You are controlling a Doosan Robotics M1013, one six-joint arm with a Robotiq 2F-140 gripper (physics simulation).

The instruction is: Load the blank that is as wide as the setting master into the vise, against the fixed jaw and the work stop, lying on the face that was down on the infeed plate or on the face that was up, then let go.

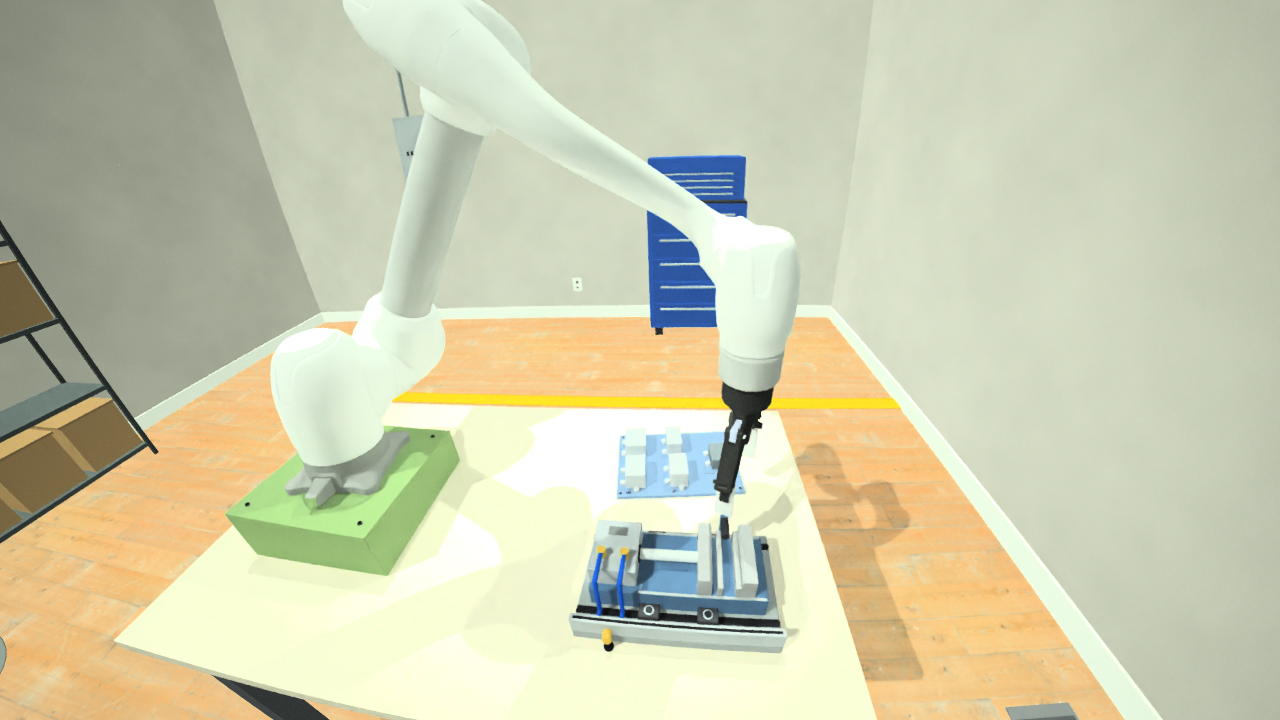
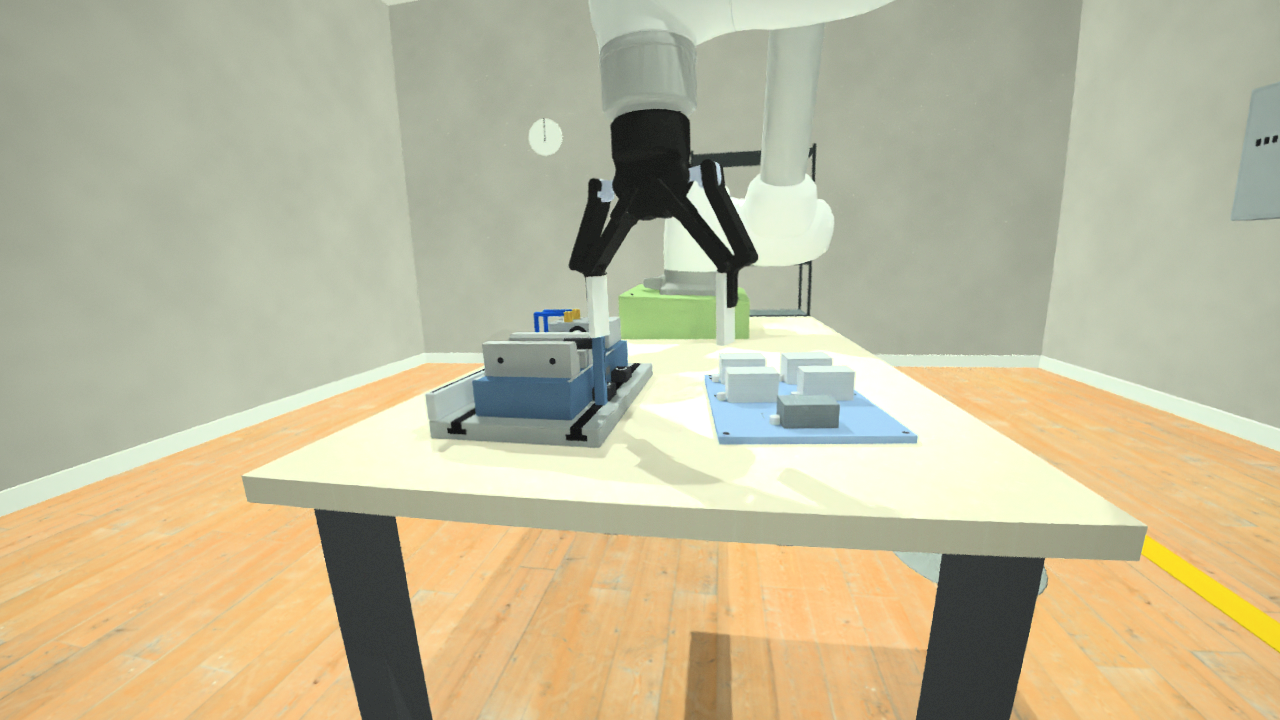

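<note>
The blue vise stands on a grey base, with its grey outer jaw and inner jaw apart. No blank shows between them. A dark upright blade, probably the work stop, stands at the vise's side. Several light grey blanks sit on the blue infeed plate. A dark grey block, perhaps the setting master, sits there too. Matching widths cannot be told. My gripper is open and empty, one fingertip just above the blade, the other toward the plate.
The green robot base stands at the table's other end. Blue hoses rise at the vise's inner end. The table edge runs beyond the vise's outer end. A blue tool cabinet stands by the wall.
</note>
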